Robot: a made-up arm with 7 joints. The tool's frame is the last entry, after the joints.
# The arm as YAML. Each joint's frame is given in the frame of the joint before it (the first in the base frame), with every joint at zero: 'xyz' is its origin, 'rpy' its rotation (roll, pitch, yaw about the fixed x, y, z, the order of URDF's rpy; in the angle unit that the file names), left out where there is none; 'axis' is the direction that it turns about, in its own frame. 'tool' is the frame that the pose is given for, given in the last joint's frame.
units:
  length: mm
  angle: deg
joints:
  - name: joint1
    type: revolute
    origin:
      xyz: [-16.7, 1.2, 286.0]
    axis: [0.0, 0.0, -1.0]
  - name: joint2
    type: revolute
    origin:
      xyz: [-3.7, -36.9, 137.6]
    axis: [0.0, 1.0, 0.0]
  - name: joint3
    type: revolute
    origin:
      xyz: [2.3, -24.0, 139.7]
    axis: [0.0, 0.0, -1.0]
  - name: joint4
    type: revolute
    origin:
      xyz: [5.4, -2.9, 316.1]
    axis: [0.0, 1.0, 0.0]
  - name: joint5
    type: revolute
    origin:
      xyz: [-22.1, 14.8, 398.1]
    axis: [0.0, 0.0, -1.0]
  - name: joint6
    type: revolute
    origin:
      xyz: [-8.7, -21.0, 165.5]
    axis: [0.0, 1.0, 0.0]
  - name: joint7
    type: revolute
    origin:
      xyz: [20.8, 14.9, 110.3]
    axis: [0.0, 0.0, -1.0]
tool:
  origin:
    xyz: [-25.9, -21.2, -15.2]
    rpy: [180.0, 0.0, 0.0]
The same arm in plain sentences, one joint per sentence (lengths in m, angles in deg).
The arm has seven revolute joints in a row. What follows holds with every joint at zero, and every direction is one of the base frame's. Joint 1 lies 0.0167 m along -x and 0.0012 m along +y and 0.286 m along +z from the base frame's origin and turns about -z. Joint 2 lies 0.0037 m along -x and 0.0369 m along -y and 0.1376 m along +z from joint 1 and turns about +y. Joint 3 lies 0.0023 m along +x and 0.024 m along -y and 0.1397 m along +z from joint 2 and turns about -z. Joint 4 lies 0.0054 m along +x and 0.0029 m along -y and 0.3161 m along +z from joint 3 and turns about +y. Joint 5 lies 0.0221 m along -x and 0.0148 m along +y and 0.3981 m along +z from joint 4 and turns about -z. Joint 6 lies 0.0087 m along -x and 0.021 m along -y and 0.1655 m along +z from joint 5 and turns about +y. Joint 7 lies 0.0208 m along +x and 0.0149 m along +y and 0.1103 m along +z from joint 6 and turns about -z. The tool frame, which is the frame that the pose is given for, lies 0.0259 m along -x and 0.0212 m along -y and 0.0152 m along -z from joint 7; its axes are the base frame's turned by roll 180, pitch 0 and yaw 0 deg (as in URDF: about the fixed x, then y, then z).
